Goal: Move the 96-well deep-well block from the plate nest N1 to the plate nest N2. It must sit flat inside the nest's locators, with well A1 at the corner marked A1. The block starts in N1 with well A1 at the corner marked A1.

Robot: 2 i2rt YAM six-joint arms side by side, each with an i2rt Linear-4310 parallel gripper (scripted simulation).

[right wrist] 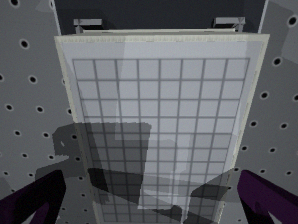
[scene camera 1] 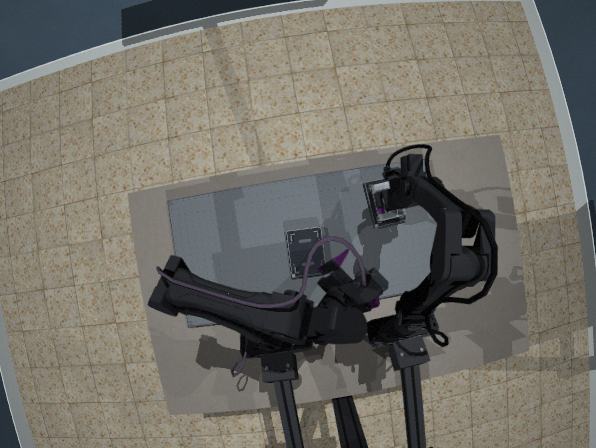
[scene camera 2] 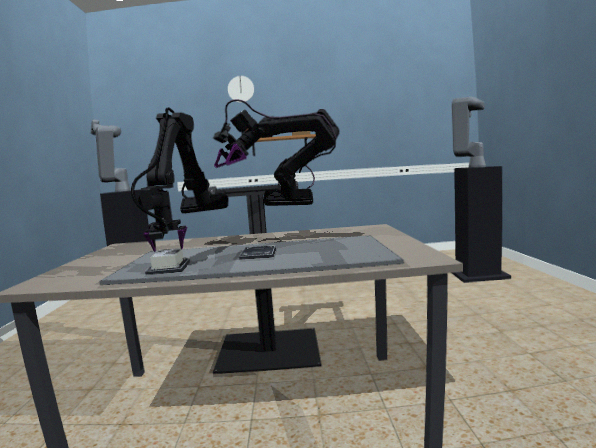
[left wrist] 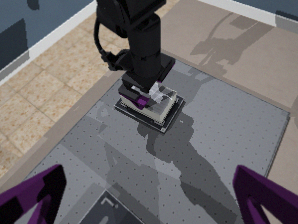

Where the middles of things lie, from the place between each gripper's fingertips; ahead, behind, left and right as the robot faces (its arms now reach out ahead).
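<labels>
My left hand: 310 mm above the pale deep-well block, 180 mm to the left of it, 170 mm short of it.
My right hand [scene camera 1: 389,202]: 1 cm short of the pale deep-well block [right wrist: 159,114], 3 cm above it.
</labels>
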